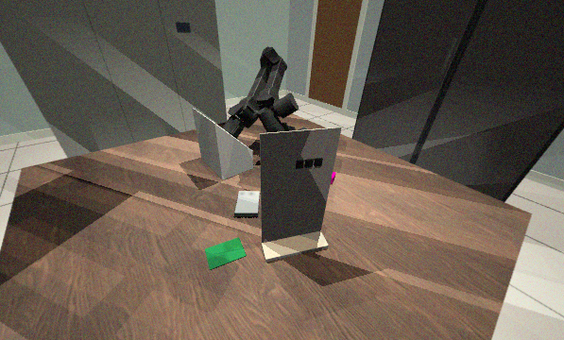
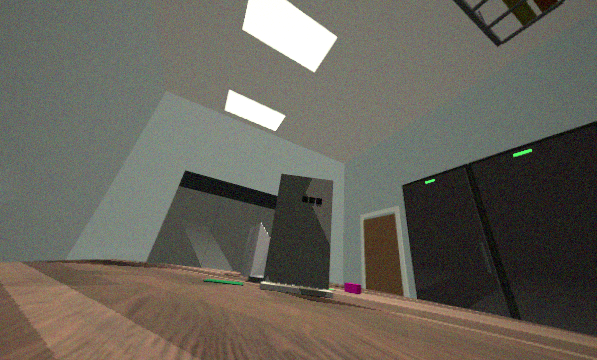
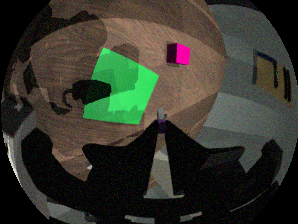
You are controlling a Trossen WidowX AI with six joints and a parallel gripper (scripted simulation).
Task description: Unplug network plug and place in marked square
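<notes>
The green square lies 20 mm behind my gripper tip, 10 mm to the left of it and 90 mm below it. Round my gripper tip: grey upright panel: 180 mm ahead, 180 mm to the right, 60 mm above; plug: right at my gripper tip; silver plate: 20 mm behind, 190 mm to the right, 80 mm below.
</notes>
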